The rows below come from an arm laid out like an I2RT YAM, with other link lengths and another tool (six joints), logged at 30 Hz.
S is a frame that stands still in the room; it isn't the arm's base.
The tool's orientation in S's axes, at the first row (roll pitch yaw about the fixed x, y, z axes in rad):
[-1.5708, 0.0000, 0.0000]
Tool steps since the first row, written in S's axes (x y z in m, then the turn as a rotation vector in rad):
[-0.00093, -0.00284, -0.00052, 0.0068, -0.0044, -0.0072]
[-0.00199, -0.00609, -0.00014, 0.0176, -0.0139, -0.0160]
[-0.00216, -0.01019, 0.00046, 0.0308, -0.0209, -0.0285]
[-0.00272, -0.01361, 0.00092, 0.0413, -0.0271, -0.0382]
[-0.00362, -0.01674, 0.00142, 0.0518, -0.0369, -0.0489]
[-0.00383, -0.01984, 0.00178, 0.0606, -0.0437, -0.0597]
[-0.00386, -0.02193, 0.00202, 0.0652, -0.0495, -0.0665]
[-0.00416, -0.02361, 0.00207, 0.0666, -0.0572, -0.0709]
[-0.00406, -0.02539, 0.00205, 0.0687, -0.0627, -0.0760]
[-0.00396, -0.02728, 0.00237, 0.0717, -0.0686, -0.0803]
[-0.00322, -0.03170, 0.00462, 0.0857, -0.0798, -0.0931]
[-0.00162, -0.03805, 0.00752, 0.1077, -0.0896, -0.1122]
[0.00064, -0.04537, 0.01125, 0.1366, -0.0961, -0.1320]
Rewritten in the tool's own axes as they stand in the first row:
[-0.00093, 0.00052, -0.00284, 0.0068, 0.0072, -0.0044]
[-0.00199, 0.00014, -0.00609, 0.0176, 0.0160, -0.0139]
[-0.00216, -0.00046, -0.01019, 0.0308, 0.0285, -0.0209]
[-0.00272, -0.00092, -0.01361, 0.0413, 0.0382, -0.0271]
[-0.00362, -0.00142, -0.01674, 0.0518, 0.0489, -0.0369]
[-0.00383, -0.00178, -0.01984, 0.0606, 0.0597, -0.0437]
[-0.00386, -0.00202, -0.02193, 0.0652, 0.0665, -0.0495]
[-0.00416, -0.00207, -0.02361, 0.0666, 0.0709, -0.0572]
[-0.00406, -0.00205, -0.02539, 0.0687, 0.0760, -0.0627]
[-0.00396, -0.00237, -0.02728, 0.0717, 0.0803, -0.0686]
[-0.00322, -0.00462, -0.03170, 0.0857, 0.0931, -0.0798]
[-0.00162, -0.00752, -0.03805, 0.1077, 0.1122, -0.0896]
[0.00064, -0.01125, -0.04537, 0.1366, 0.1320, -0.0961]

